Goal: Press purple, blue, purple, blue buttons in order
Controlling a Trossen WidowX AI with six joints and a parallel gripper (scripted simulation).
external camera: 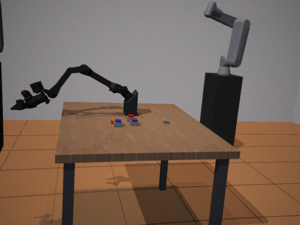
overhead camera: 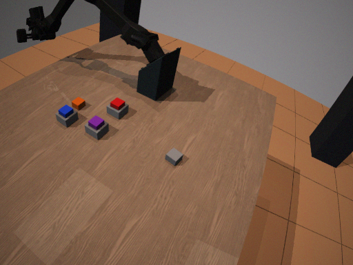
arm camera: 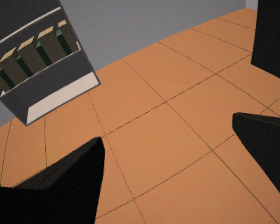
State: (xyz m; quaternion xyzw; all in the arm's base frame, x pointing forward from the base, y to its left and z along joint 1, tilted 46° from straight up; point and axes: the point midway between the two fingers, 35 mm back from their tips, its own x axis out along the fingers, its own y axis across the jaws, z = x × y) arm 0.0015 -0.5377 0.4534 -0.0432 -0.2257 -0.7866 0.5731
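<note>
Right now the purple button is 28 cm ahead of my gripper tip and 70 cm to the left of it. Round my gripper tip: red button: 18 cm ahead, 70 cm to the left; blue button: 30 cm ahead, 60 cm to the left; small orange block: 23 cm ahead, 58 cm to the left, 3 cm below.
</note>
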